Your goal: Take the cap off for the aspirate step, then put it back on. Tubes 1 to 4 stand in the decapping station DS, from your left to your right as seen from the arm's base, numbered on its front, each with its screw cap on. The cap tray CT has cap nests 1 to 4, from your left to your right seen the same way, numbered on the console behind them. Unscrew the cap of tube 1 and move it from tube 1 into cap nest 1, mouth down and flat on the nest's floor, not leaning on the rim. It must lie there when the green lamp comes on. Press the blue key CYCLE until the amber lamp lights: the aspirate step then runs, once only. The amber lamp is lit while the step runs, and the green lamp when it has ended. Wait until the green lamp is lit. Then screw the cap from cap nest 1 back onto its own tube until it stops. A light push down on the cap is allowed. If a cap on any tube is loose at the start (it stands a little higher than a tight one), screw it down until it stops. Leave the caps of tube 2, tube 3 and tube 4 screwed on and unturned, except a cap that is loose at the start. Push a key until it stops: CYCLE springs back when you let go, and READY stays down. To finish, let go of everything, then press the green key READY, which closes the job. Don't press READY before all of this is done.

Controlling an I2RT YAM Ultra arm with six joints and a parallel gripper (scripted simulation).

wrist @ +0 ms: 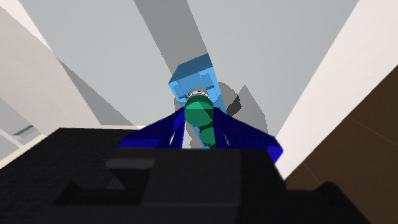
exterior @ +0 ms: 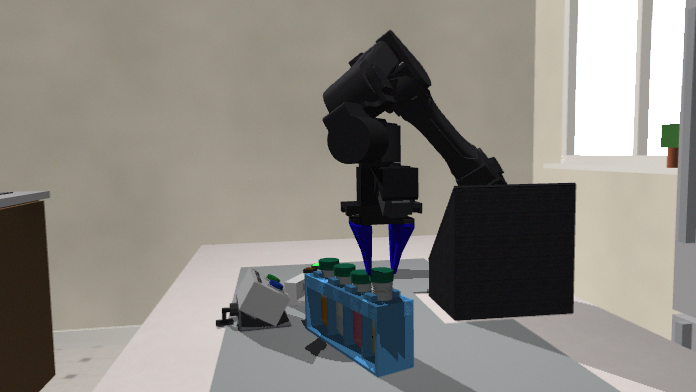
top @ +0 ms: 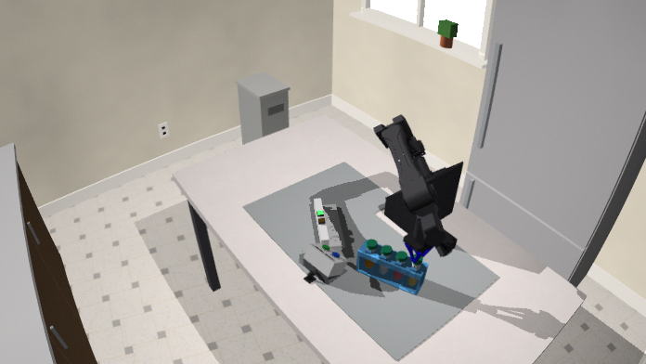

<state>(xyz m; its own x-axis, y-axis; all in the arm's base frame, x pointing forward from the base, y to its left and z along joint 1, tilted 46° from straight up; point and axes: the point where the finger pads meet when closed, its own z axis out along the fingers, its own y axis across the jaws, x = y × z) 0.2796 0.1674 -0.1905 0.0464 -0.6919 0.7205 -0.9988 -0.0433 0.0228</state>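
The green cap lies 1 cm below my hand. Also, from my hand: blue key: 21 cm to the right, 15 cm ahead, 7 cm below; then green key: 25 cm to the right, 16 cm ahead, 7 cm below; then grey key box: 23 cm to the right, 17 cm ahead, 8 cm below.
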